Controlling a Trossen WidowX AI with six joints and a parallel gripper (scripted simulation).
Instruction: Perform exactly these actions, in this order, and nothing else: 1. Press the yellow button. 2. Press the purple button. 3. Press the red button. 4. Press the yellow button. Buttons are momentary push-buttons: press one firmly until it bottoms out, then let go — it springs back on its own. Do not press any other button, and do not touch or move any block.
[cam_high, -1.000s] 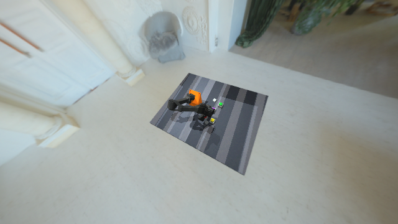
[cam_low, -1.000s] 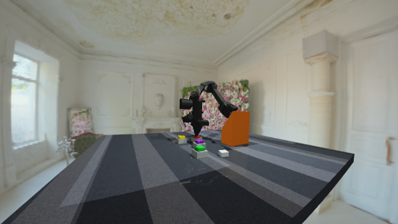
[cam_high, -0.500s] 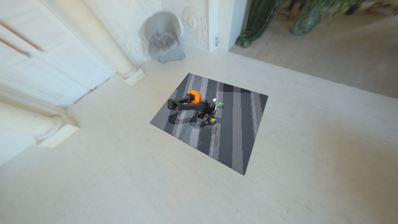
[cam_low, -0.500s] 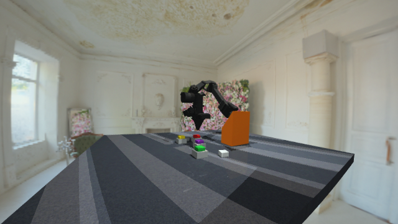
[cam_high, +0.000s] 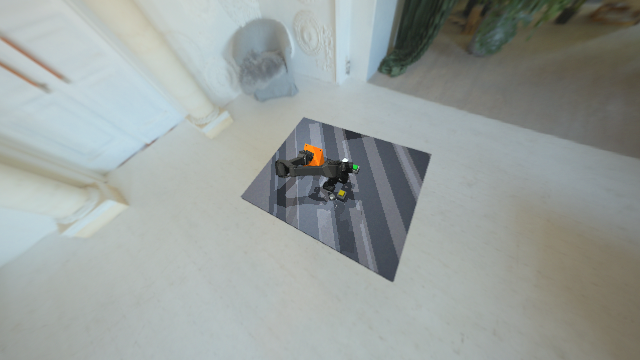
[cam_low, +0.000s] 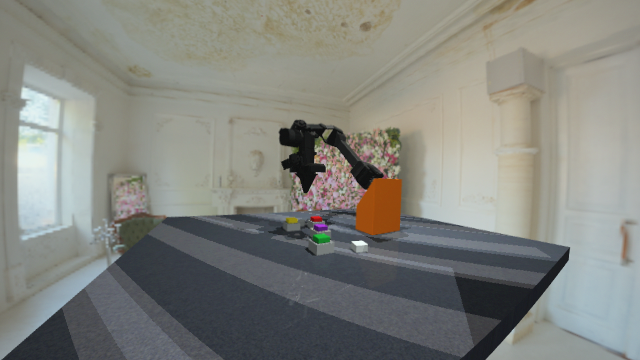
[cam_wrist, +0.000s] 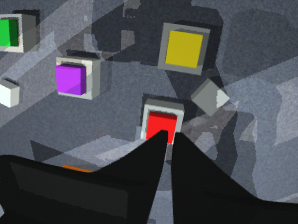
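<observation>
The yellow button lies 10 cm below my gripper tip and 5 cm ahead of it. Also, from my gripper tip: purple button (12 cm to the left, 10 cm below, 1 cm behind); then red button (10 cm below, 4 cm behind); then green button (22 cm to the left, 10 cm below, 3 cm ahead).
</observation>
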